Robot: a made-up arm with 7 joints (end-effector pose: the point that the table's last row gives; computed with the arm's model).
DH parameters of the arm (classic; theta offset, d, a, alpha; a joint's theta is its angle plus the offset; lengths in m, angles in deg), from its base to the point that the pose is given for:
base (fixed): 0 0 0 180
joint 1: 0 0.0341 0.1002 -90
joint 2: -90 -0.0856 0.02 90
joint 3: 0 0.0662 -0.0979 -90
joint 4: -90 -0.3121 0.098 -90
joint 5: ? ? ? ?
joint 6: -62.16 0 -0.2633 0
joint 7: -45.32 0 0.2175 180
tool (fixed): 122.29 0.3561 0 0
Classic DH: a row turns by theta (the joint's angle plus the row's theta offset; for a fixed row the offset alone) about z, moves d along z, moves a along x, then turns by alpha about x.
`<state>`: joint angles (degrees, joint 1 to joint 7).
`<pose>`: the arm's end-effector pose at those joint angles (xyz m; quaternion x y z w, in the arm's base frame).
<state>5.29 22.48 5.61 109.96 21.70 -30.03 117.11</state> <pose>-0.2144 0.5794 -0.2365 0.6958 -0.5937 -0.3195 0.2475</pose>
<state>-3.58 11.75 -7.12 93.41 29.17 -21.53 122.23</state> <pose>-0.3959 0.4691 0.1012 0.7467 -0.2701 -0.5594 0.2377</pose>
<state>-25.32 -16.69 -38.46 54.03 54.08 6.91 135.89</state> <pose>0.0505 -0.0808 0.4635 -0.1853 -0.3594 0.9061 0.1243</pose>
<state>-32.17 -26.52 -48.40 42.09 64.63 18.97 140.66</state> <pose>0.1880 -0.1798 0.3196 0.1124 -0.3425 0.8744 0.3249</pose>
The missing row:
joint 5: 49.77 0 -0.1081 0
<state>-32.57 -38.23 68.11 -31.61 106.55 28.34 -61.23</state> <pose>-0.4838 0.5973 0.2882 -0.7149 -0.1625 -0.2081 0.6475</pose>
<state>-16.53 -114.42 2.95 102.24 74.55 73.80 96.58</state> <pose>0.1114 0.1296 0.3702 0.0857 0.0631 0.9167 0.3852</pose>
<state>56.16 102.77 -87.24 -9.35 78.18 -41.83 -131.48</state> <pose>-0.2513 -0.1969 0.2128 -0.4150 -0.5038 0.7051 0.2771</pose>
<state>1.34 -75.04 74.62 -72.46 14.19 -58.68 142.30</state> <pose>-0.3081 0.5106 -0.4065 -0.9732 0.0566 -0.1606 0.1547</pose>
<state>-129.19 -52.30 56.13 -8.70 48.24 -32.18 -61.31</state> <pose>-0.5775 0.0421 -0.0366 0.6243 -0.0409 -0.7679 0.1376</pose>
